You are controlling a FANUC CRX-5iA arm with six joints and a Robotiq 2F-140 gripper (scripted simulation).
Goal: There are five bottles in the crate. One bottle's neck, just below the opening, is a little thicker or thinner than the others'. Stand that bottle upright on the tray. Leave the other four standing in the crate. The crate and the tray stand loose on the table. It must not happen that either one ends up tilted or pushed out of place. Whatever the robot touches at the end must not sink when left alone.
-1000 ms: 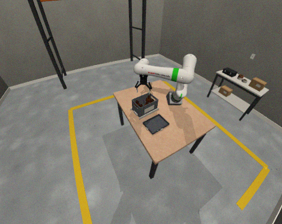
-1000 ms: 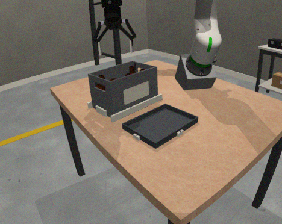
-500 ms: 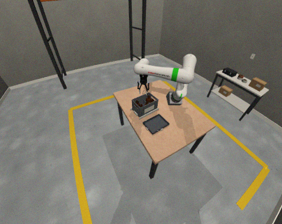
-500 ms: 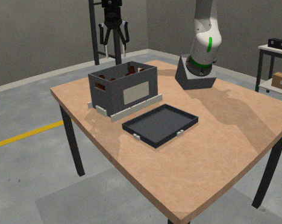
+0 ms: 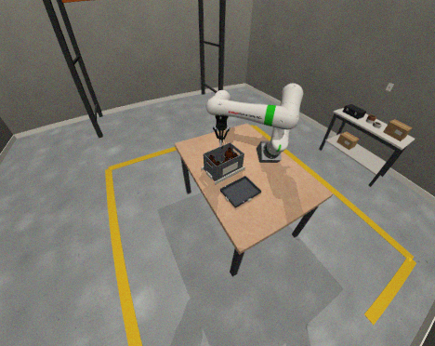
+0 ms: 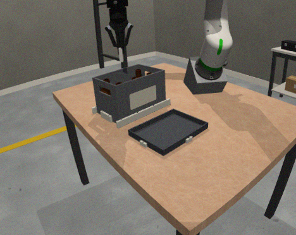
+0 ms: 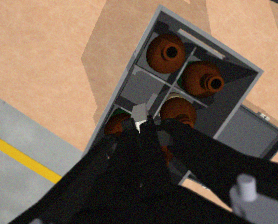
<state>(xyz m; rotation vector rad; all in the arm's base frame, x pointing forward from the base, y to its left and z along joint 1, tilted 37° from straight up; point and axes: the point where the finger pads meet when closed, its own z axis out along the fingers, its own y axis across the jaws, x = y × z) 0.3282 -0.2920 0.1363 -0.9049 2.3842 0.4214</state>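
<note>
Now: the dark grey crate 40 mm to the left of my hand and 170 mm below it. Also, from my hand: dark tray (20 mm ahead, 320 mm to the left, 240 mm below); bottle (90 mm behind, 170 mm below).
</note>
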